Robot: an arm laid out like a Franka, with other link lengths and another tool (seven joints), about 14 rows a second.
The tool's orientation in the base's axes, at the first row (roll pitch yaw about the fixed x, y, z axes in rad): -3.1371, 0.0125, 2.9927
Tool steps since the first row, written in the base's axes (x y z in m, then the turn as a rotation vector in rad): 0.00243, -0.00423, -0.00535, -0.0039, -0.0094, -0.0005; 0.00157, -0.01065, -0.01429, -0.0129, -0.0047, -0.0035; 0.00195, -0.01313, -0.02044, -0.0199, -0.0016, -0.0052; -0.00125, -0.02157, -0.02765, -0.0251, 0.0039, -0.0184; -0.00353, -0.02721, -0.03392, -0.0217, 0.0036, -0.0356; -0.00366, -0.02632, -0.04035, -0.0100, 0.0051, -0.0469; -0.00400, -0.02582, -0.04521, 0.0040, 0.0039, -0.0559; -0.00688, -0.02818, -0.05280, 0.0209, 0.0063, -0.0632; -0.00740, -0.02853, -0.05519, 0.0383, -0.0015, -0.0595; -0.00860, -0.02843, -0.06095, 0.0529, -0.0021, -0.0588
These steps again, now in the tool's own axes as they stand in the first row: -0.00296, -0.00380, 0.00540, 0.0025, -0.0099, 0.0005; -0.00295, -0.01023, 0.01437, 0.0121, -0.0065, 0.0034; -0.00362, -0.01260, 0.02054, 0.0195, -0.0045, 0.0050; -0.00162, -0.02139, 0.02777, 0.0256, 0.0002, 0.0181; -0.00012, -0.02728, 0.03405, 0.0224, 0.0005, 0.0353; 0.00022, -0.02639, 0.04047, 0.0112, 0.0038, 0.0467; 0.00069, -0.02592, 0.04532, -0.0027, 0.0047, 0.0559; 0.00328, -0.02865, 0.05289, -0.0189, 0.0096, 0.0634; 0.00378, -0.02906, 0.05528, -0.0374, 0.0045, 0.0600; 0.00505, -0.02912, 0.06102, -0.0519, 0.0060, 0.0594
